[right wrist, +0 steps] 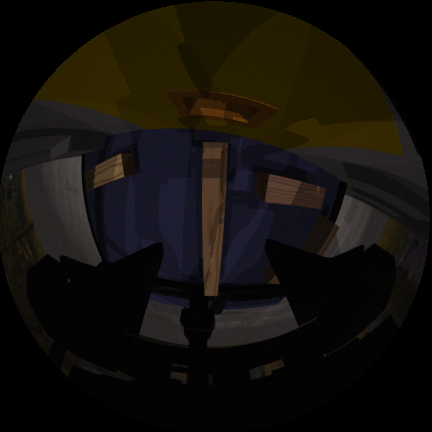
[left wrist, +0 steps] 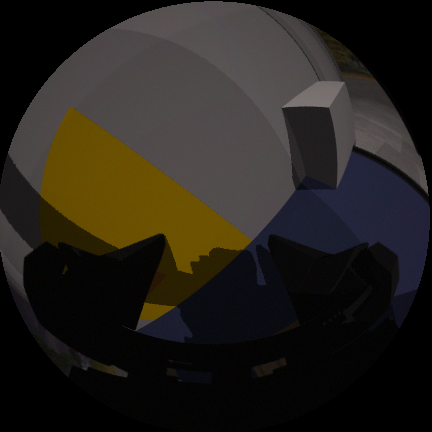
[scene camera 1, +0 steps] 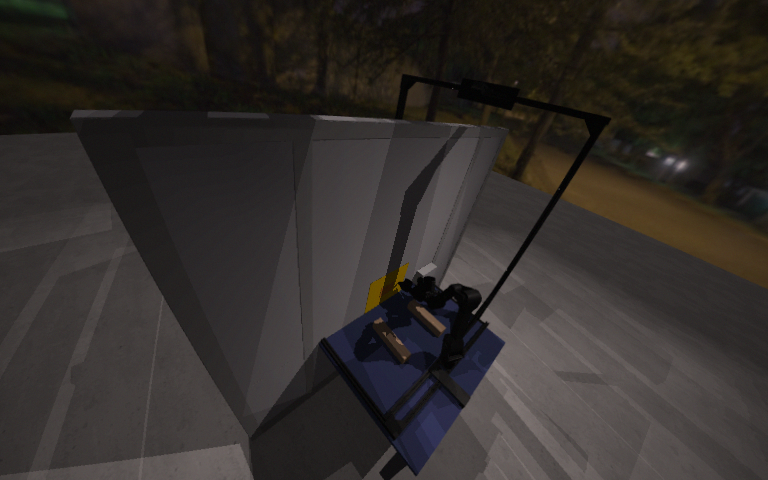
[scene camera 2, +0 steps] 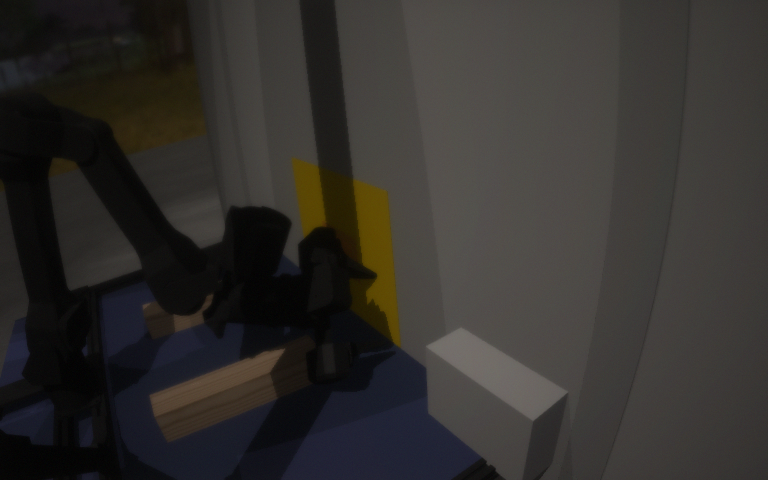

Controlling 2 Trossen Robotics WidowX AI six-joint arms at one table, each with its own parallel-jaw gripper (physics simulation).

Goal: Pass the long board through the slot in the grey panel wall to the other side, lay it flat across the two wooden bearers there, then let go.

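Places are measured from the left arm's base along level axes (x left, y ahead, z down), in centimetres.
Where they show: left gripper, fingertip midpoint: (left wrist: 217, 240) (scene camera 2: 379, 309); right gripper, fingertip midpoint: (right wrist: 214, 246); left arm's base, origin of the base link: (scene camera 1: 446, 362) (scene camera 2: 79, 398); right arm's base, origin of the base link: (right wrist: 198, 294).
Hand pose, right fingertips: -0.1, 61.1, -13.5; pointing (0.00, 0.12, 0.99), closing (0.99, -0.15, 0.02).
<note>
Things, the pixels of their top centre, and the offset from my right fingertips, as dx, dy, dz. "spot": a spot on its surface instead.
- long board, middle of its top: (right wrist: 211, 246) +0.9, +6.8, +9.1
- slot's orange rim, surface spot: (right wrist: 177, 102) spot: -5.5, -12.6, +4.1
- wooden bearer, middle of its top: (scene camera 2: 235, 374) (scene camera 1: 426, 314) -11.0, -39.7, +11.0
- second bearer, middle of its top: (scene camera 2: 205, 291) (scene camera 1: 391, 337) +13.0, -37.3, +11.0
- white block, surface spot: (scene camera 2: 475, 390) spot: -34.3, -22.8, +6.5
- wooden block, middle of its top: (right wrist: 100, 173) -23.0, -4.1, +11.0
The long board (right wrist: 213, 220) lies in the right wrist view over the blue table, its far end towards the wall. My right gripper (right wrist: 214, 246) is open above it, board apart from the fingers. The slot's orange rim (right wrist: 177, 102) is in the yellow patch (scene camera 1: 372, 295) (scene camera 2: 376, 226) (left wrist: 125, 175) (right wrist: 325, 65) on the grey panel wall (scene camera 1: 351, 186) (scene camera 2: 509, 169) (left wrist: 175, 100). On my left arm's side, one wooden bearer (scene camera 1: 427, 319) (scene camera 2: 232, 384) and a second bearer (scene camera 1: 395, 346) (scene camera 2: 155, 325) lie apart. My left gripper (scene camera 2: 364, 313) (left wrist: 217, 240) is open and empty, facing the slot.
A white block (scene camera 1: 424, 271) (scene camera 2: 475, 390) (left wrist: 315, 140) sits against the wall at the table edge. In the right wrist view, one wooden block (right wrist: 107, 171) lies left of the board and another block (right wrist: 295, 192) lies right of it. A black frame (scene camera 1: 529, 234) rises over the table.
</note>
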